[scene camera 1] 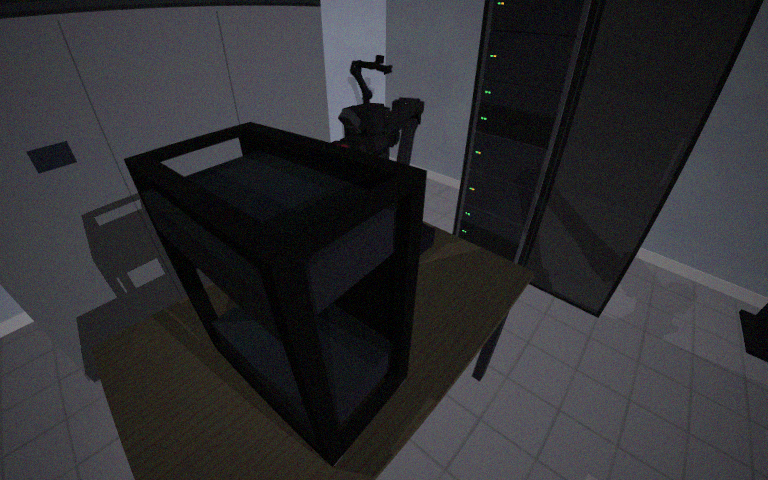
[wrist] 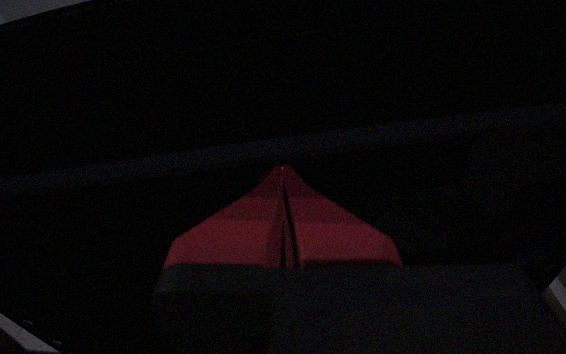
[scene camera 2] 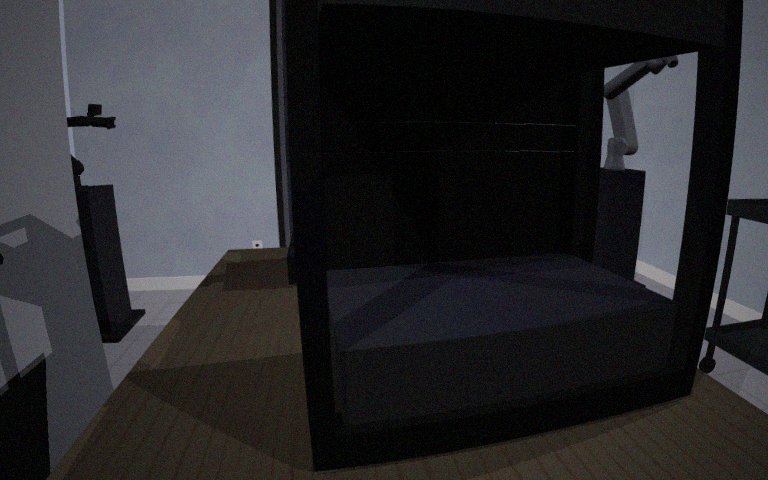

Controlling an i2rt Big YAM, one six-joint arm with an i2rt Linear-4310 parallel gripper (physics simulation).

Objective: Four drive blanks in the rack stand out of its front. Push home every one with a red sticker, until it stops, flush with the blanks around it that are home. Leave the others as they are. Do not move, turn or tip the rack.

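The black rack (scene camera 1: pixel 408 294) (scene camera 2: pixel 311 362) stands upright on the table. Its blanks and their stickers cannot be told apart; the front is turned away in scene camera 1 and lost in darkness in scene camera 2. My gripper (wrist: pixel 282 177) is shut and empty, its two red fingers pressed together at the tips. In the wrist view the tips are against a very dark surface, just below a slightly paler band (wrist: pixel 250 149); whether they touch anything cannot be told. No red sticker shows there. My arm (scene camera 1: pixel 368 125) is behind the rack in scene camera 1, its fingers mostly hidden by the rack's top.
The wooden table (scene camera 1: pixel 481 271) (scene camera 2: pixel 226 339) bears the rack. A tall server cabinet (scene camera 1: pixel 557 147) with small lights stands beyond it. Another small arm (scene camera 1: pixel 359 66) is in the background. A pale arm (scene camera 2: pixel 623 121) on a pedestal and a trolley (scene camera 2: pixel 747 209) stand at the right in scene camera 2.
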